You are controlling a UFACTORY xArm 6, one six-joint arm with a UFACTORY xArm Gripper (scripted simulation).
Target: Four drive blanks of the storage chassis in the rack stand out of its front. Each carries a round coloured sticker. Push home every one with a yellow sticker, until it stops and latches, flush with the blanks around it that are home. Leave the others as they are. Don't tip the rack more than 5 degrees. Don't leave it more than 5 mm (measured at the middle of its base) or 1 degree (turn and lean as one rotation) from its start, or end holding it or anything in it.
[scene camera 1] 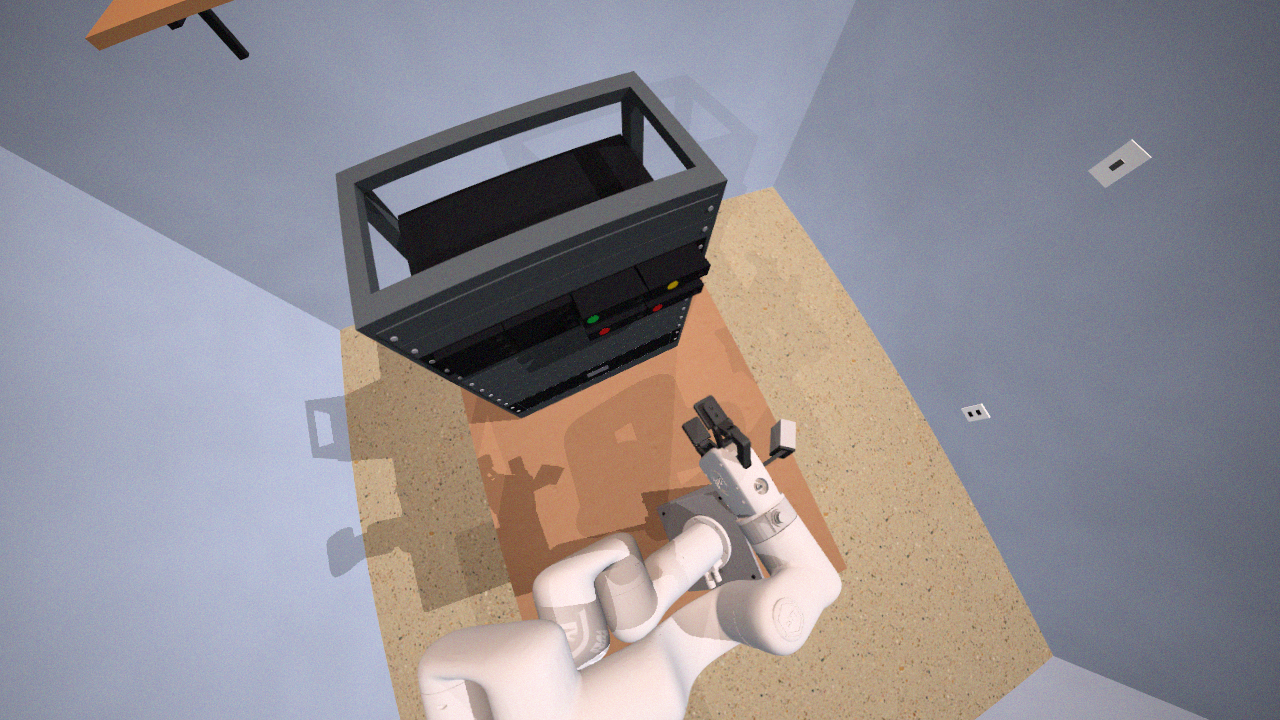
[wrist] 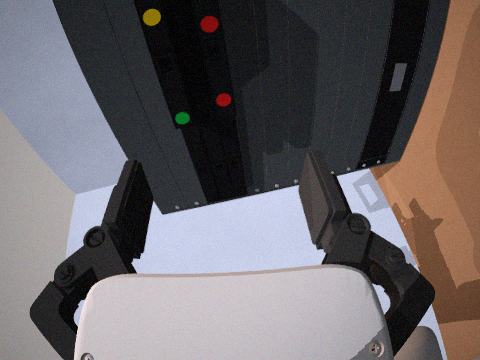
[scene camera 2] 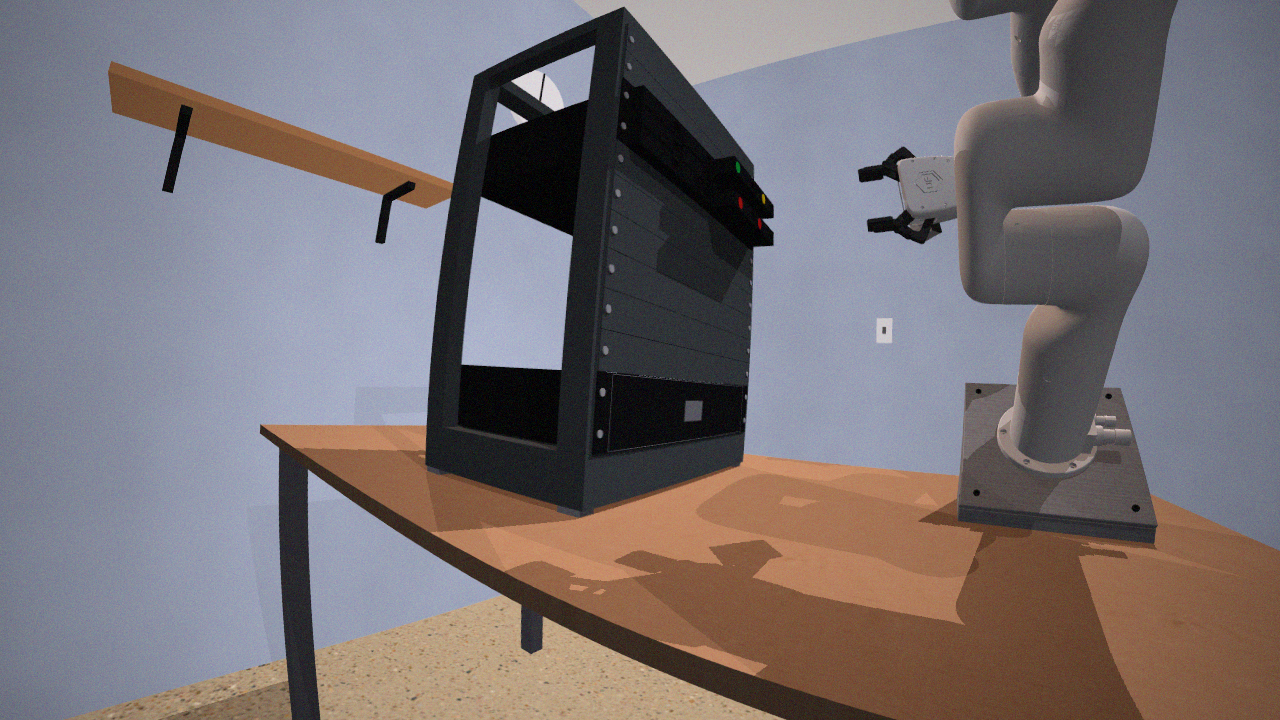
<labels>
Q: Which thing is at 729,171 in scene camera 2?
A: A green-stickered drive blank.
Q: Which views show my gripper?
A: Scene camera 1, the wrist view and scene camera 2: all of them.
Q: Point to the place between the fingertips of my gripper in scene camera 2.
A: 863,200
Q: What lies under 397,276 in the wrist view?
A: My gripper.
</labels>
